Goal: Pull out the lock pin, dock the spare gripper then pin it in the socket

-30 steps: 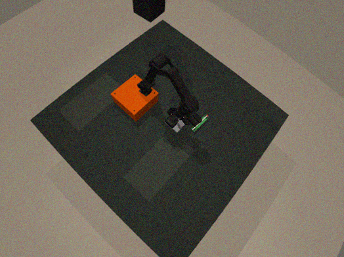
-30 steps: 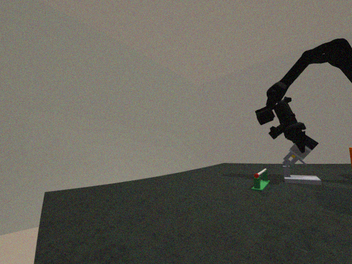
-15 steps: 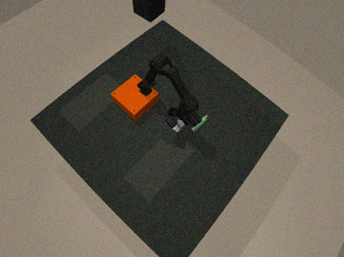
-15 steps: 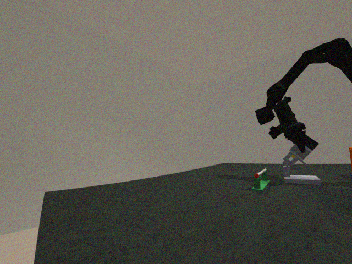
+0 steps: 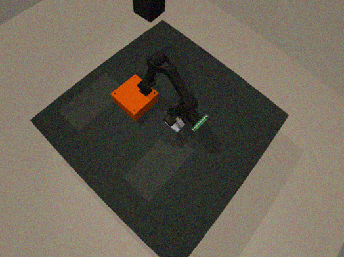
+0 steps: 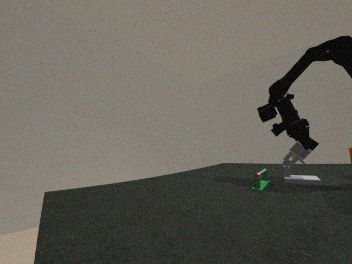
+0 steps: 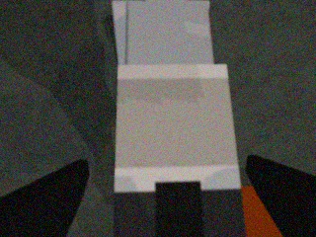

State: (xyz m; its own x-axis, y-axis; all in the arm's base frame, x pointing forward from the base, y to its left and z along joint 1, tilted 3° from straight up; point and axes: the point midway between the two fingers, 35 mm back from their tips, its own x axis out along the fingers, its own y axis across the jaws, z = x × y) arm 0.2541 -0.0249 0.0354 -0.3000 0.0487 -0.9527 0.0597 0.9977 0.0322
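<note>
Right now my gripper tip is 2 cm short of the spare gripper. From my gripper tip the other things lie so: green stand (15 cm ahead, 11 cm to the left, 9 cm below); grey mount (6 cm below, 4 cm ahead).
</note>
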